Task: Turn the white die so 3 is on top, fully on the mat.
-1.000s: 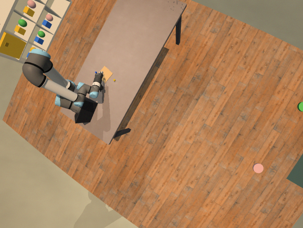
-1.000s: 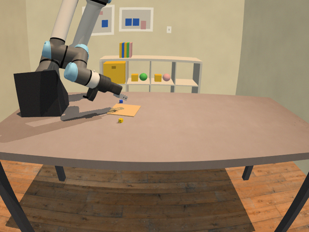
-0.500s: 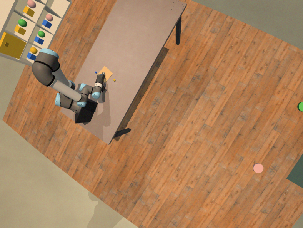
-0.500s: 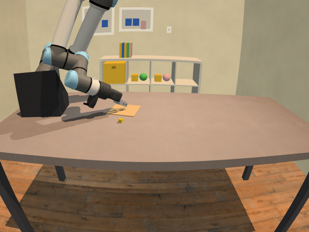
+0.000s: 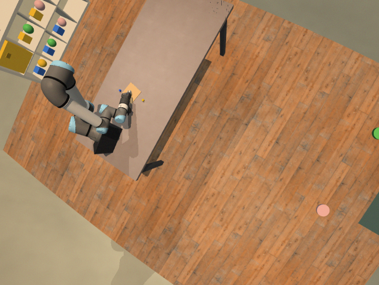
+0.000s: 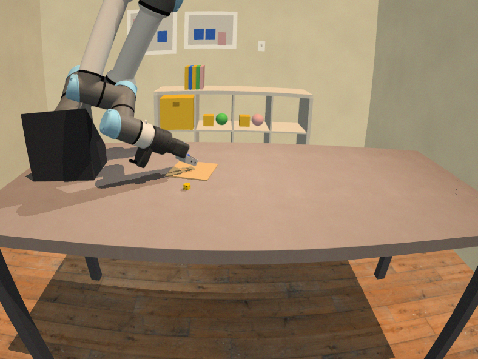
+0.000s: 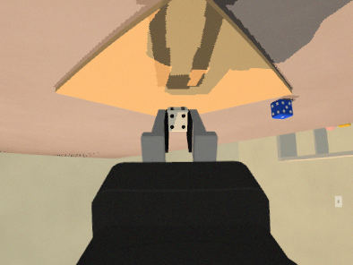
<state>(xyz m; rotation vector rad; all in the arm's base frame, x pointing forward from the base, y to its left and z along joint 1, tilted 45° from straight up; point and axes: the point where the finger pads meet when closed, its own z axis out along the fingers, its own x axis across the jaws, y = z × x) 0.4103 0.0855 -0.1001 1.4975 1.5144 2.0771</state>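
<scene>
Right now the white die is 1 cm below my hand and 1 cm ahead of it. From my hand the other things lie so: yellow die 14 cm to the right, 3 cm below, 1 cm behind; then mat 3 cm below, 1 cm ahead; then blue die 11 cm to the left, 3 cm below, 1 cm behind.
</scene>
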